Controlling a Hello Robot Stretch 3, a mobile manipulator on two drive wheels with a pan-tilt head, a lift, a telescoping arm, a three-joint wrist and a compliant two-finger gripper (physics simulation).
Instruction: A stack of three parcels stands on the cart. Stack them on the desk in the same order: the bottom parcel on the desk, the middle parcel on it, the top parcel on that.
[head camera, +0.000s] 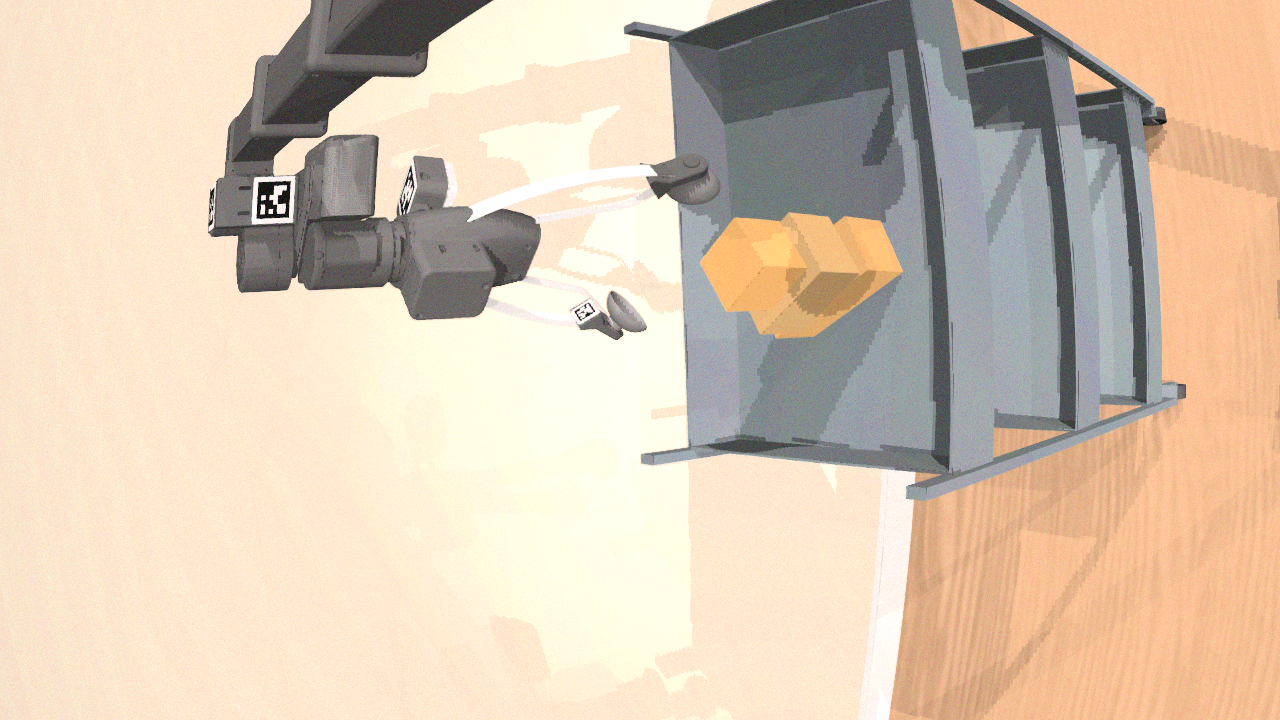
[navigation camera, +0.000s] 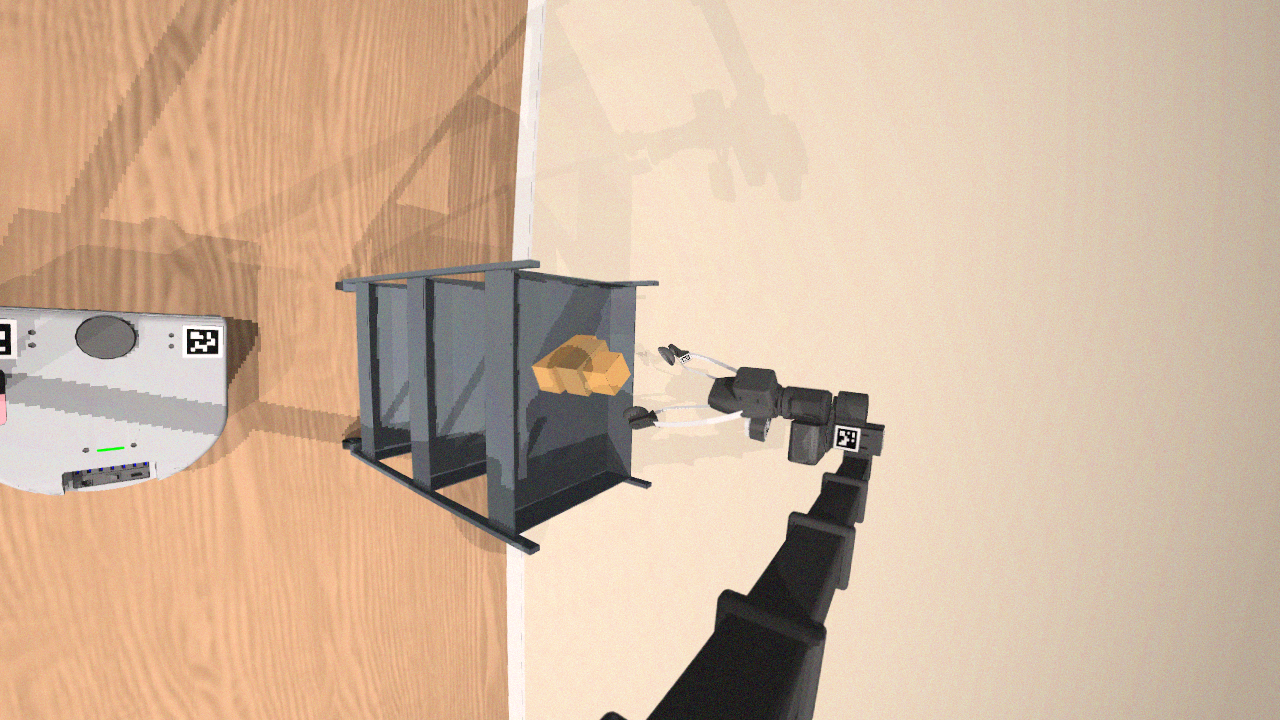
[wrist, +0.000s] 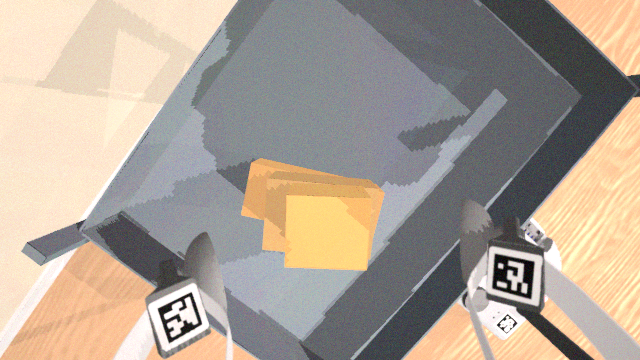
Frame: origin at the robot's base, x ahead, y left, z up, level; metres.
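Seen in the pictures: gripper, between the fingertips: (head camera: 678, 250) (navigation camera: 642, 382) (wrist: 337, 244); robot's base, origin of its link: (navigation camera: 108, 335).
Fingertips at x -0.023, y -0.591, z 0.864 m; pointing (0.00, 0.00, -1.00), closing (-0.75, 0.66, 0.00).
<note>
Pixels of each thing's top centre, then the offset from my fingertips to it. "pt": a spot on its surface instead. Level surfaces: height alone.
- grey cart's, a spot on its surface: (head camera: 966, 268) (navigation camera: 500, 371) pt dx +0.009, dy +0.164, dz -0.163 m
- top parcel, centre of its top: (wrist: 327, 233) (head camera: 730, 264) (navigation camera: 618, 374) dx +0.010, dy +0.003, dz -0.049 m
- middle parcel, centre of its top: (head camera: 774, 273) (wrist: 319, 219) (navigation camera: 596, 367) dx +0.016, dy +0.002, dz -0.099 m
- bottom parcel, centre of its top: (head camera: 810, 278) (wrist: 312, 203) (navigation camera: 578, 363) dx +0.020, dy -0.004, dz -0.149 m
- wood floor, height of its surface: dz -0.863 m
Three orange-yellow parcels stand stacked, slightly offset and turned, in the grey cart's (head camera: 966, 268) (navigation camera: 501, 358) top tray. The top parcel (head camera: 747, 268) (navigation camera: 612, 371) (wrist: 327, 232) rests on the middle parcel (head camera: 827, 243) (navigation camera: 574, 374) (wrist: 274, 215), which rests on the bottom parcel (head camera: 872, 241) (navigation camera: 547, 371) (wrist: 254, 189). My gripper (head camera: 660, 245) (navigation camera: 654, 385) (wrist: 337, 244) is open and empty, pointing down above the stack. In the wrist view the top parcel shows between the fingers' lines, a little ahead of the tips. The desk does not show.
The cart's raised tray rims and corner posts surround the stack. A pale wall (head camera: 268, 537) (navigation camera: 1029, 179) with a white skirting board (head camera: 886, 573) (navigation camera: 516, 626) stands behind the cart. My base (navigation camera: 107, 402) (wrist: 500, 317) is on the wood floor (head camera: 1074, 573) (navigation camera: 268, 582) in front of it.
</note>
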